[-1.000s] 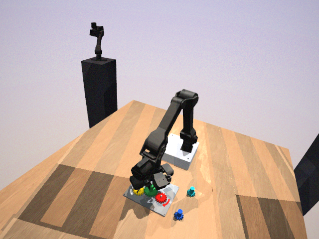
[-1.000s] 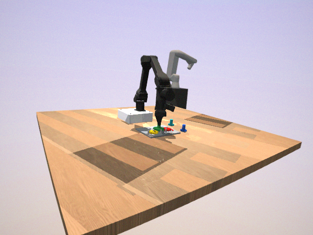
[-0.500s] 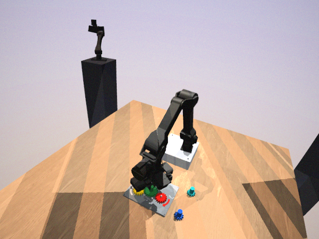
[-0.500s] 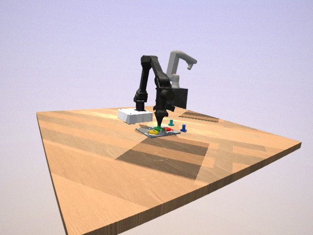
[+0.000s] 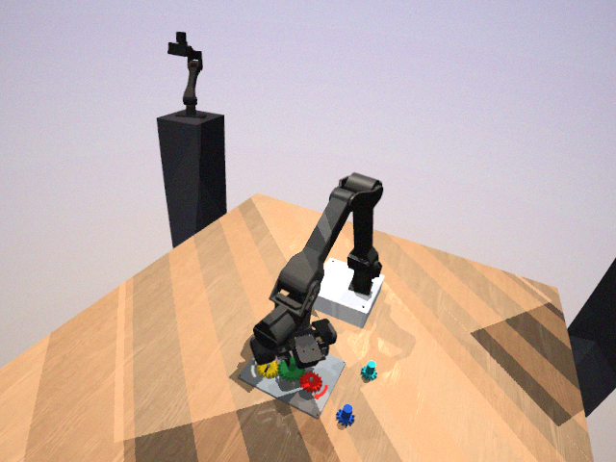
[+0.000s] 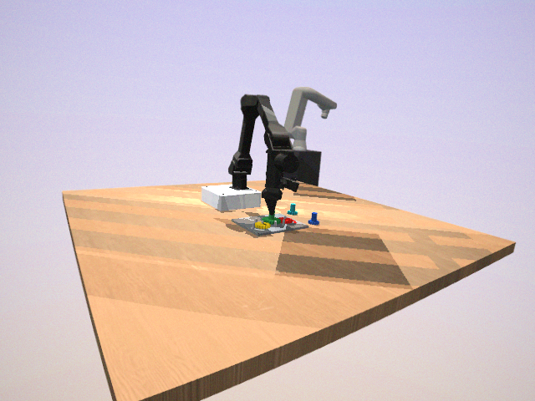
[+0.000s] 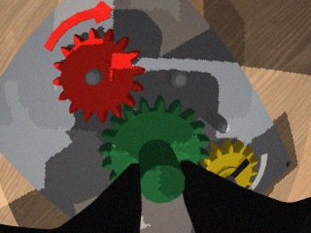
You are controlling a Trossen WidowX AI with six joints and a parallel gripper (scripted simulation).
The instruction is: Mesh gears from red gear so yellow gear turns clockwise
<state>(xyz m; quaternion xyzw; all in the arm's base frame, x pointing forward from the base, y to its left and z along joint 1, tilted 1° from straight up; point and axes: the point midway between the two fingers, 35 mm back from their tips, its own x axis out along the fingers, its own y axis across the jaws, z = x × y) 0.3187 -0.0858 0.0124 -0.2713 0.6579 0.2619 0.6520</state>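
My gripper tip is 10 mm above the green gear. Round my gripper tip: red gear 10 mm ahead, 50 mm to the left, 20 mm below; yellow gear 20 mm ahead, 50 mm to the right, 20 mm below; red arrow 20 mm ahead, 80 mm to the left, 30 mm below.
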